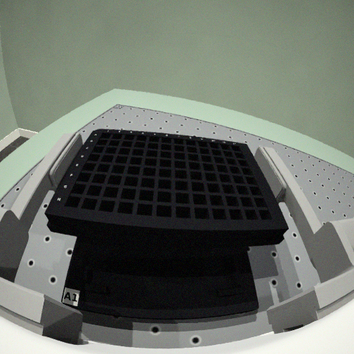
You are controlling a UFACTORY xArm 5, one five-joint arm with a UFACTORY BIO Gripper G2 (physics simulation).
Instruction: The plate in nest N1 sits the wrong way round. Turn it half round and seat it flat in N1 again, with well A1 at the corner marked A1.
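The black plate (167, 176) is between the fingers of my gripper (171, 167), which is shut on its two short sides. The plate is raised above nest N1 and looks about level. Its row letters run down the left edge, with H nearest me, so its A corner is at the far left. The black nest (170, 295) shows below the plate's near edge; its far part is hidden under the plate. The nest's visible end is narrower than the plate, which lies crosswise over it. The white A1 label (71, 297) is at the nest's near left corner.
A grey board with small holes (320, 192) lies under the nest and reaches out to both sides. A pale green table edge (300, 132) runs behind it. Part of a light-rimmed object (19, 133) shows at the far left, beyond the table edge.
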